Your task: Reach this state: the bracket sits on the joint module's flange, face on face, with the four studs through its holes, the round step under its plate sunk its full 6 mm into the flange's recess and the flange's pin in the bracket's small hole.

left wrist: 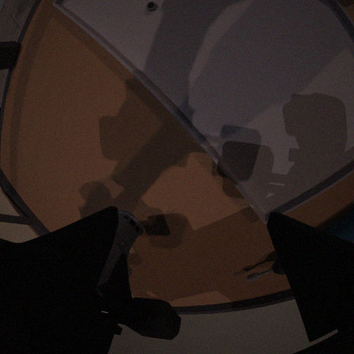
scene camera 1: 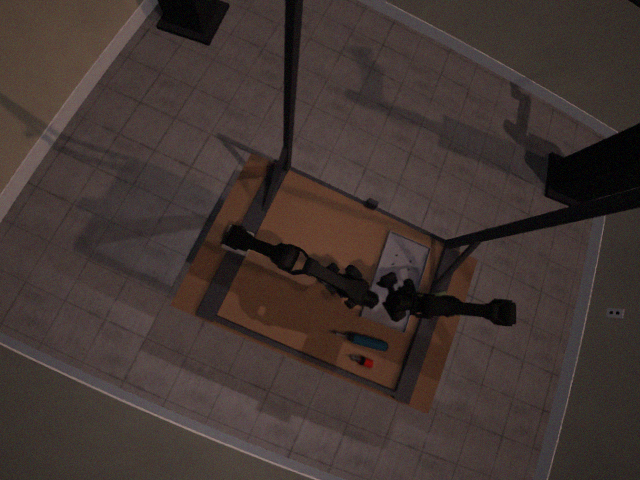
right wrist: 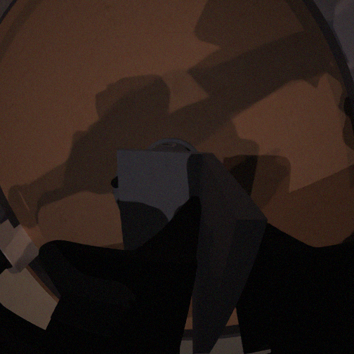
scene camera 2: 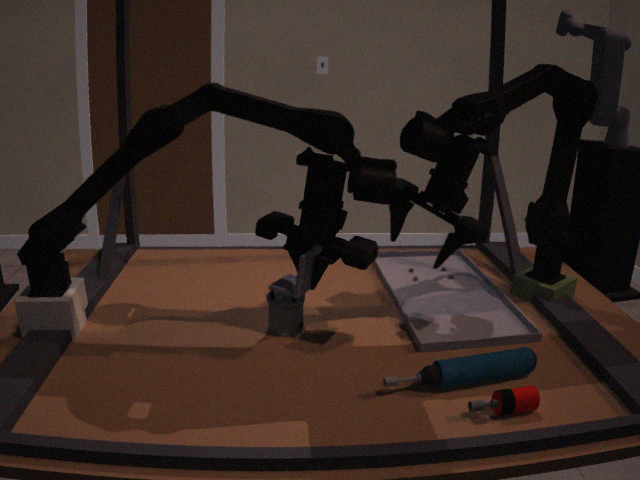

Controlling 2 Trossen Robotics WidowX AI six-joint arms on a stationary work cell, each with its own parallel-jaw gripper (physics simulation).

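Places are measured from the left arm's base along level axes (x left, y down, z back), in metres.
Pixels of known places: left gripper, fingertip midpoint: (scene camera 1: 379, 292) (scene camera 2: 413, 254); right gripper, fingertip midpoint: (scene camera 2: 308, 287); left arm's base, link origin: (scene camera 2: 545, 276); right arm's base, link origin: (scene camera 1: 237, 240) (scene camera 2: 50, 289).
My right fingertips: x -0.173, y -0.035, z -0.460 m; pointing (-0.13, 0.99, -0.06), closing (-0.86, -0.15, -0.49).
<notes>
For each thing: its middle in the pictures, then the offset to it from my right fingertips.
- grey joint module, body centre: (scene camera 2: 285, 308) dx -0.027, dy +0.041, dz -0.026 m
- grey bracket, body centre: (scene camera 2: 297, 267) dx -0.012, dy -0.033, dz -0.013 m
- grey tray, body centre: (scene camera 2: 445, 290) (scene camera 1: 397, 280) dx +0.039, dy +0.070, dz +0.300 m
- blue-handled driver, body centre: (scene camera 2: 463, 371) (scene camera 1: 361, 340) dx +0.264, dy +0.058, dz +0.083 m
- short red-handled driver, body centre: (scene camera 2: 502, 402) (scene camera 1: 361, 360) dx +0.348, dy +0.061, dz +0.068 m
The grey joint module (scene camera 2: 285, 319) (right wrist: 170, 143) stands upright on the table; in the right wrist view the bracket covers most of its flange. The grey bracket (scene camera 2: 306, 271) (left wrist: 111, 265) (right wrist: 152, 175) has its plate on top of the module, touching it, and looks tilted. A dark stud (right wrist: 115, 182) shows at the plate's left edge. Whether the studs, pin and round step are in place is hidden. My right gripper (scene camera 2: 308, 276) (right wrist: 207, 204) is shut on the bracket's upright. My left gripper (scene camera 2: 416, 253) (left wrist: 197, 218) is open and empty, high above the tray's back part.
A grey tray (scene camera 1: 408, 245) (scene camera 2: 480, 343) (left wrist: 165, 107) with several small dark nuts (scene camera 2: 443, 269) lies right of the module. A blue-handled driver (scene camera 1: 368, 341) (scene camera 2: 485, 367) and a short red-handled driver (scene camera 1: 364, 361) (scene camera 2: 526, 400) lie in front of it. The two arms are close together above the table.
</notes>
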